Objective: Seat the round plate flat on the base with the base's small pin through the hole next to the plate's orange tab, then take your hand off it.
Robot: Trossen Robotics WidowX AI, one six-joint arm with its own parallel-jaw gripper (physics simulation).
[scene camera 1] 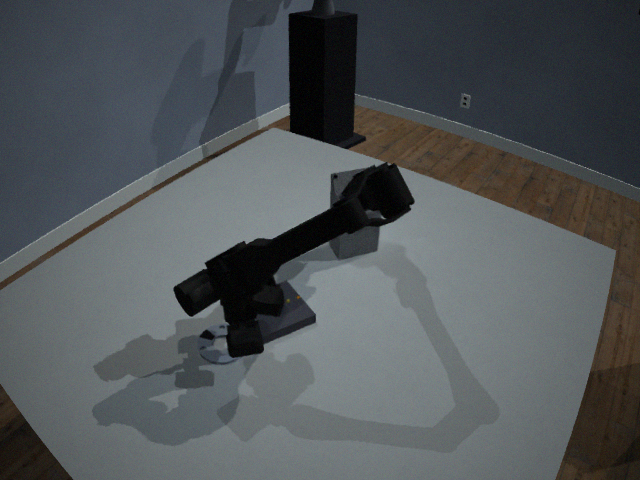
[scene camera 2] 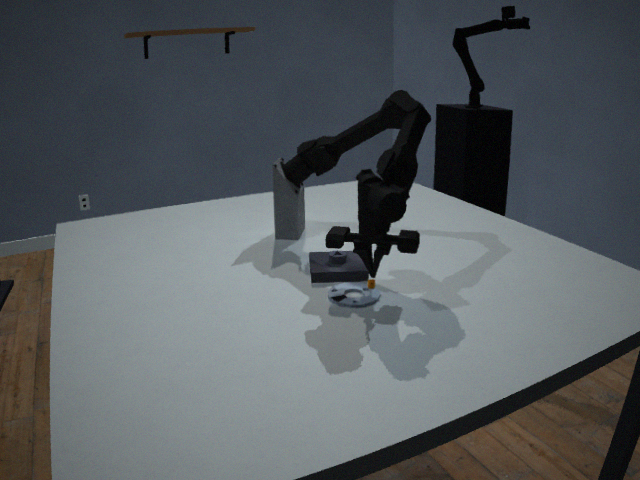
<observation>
In view: the gripper (scene camera 1: 247, 344) and a dark square base (scene camera 1: 296, 315).
The gripper is seen too in scene camera 2 (scene camera 2: 373, 276). The dark square base is seen too in scene camera 2 (scene camera 2: 322, 271).
</observation>
